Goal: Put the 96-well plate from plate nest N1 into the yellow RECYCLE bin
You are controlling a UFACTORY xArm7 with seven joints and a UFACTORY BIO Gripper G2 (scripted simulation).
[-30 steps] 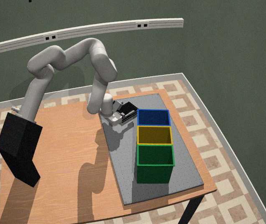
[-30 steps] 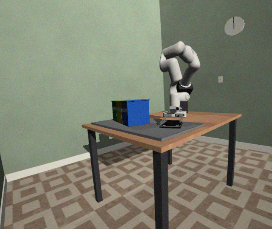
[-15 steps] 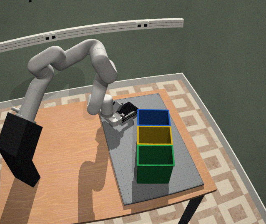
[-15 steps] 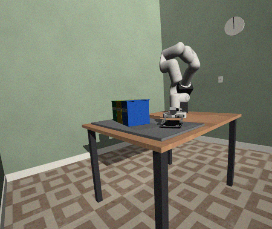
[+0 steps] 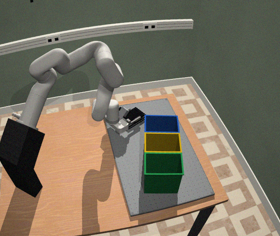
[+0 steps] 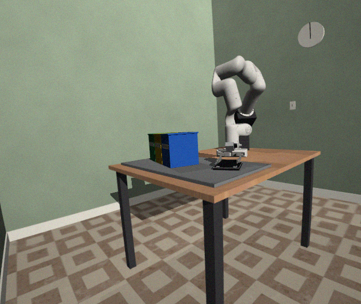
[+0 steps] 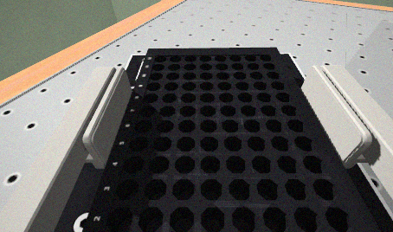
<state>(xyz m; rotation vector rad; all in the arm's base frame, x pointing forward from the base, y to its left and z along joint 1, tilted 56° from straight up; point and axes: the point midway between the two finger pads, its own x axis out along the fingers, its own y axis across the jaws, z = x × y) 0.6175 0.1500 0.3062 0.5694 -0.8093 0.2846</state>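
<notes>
Now: hand 1 cm above the black 96-well plate. Round my hand: black plate nest N1: 2 cm below; then blue bin: 12 cm ahead, 25 cm to the right, 6 cm above; then yellow bin: 10 cm ahead, 38 cm to the right, 6 cm above.
</notes>
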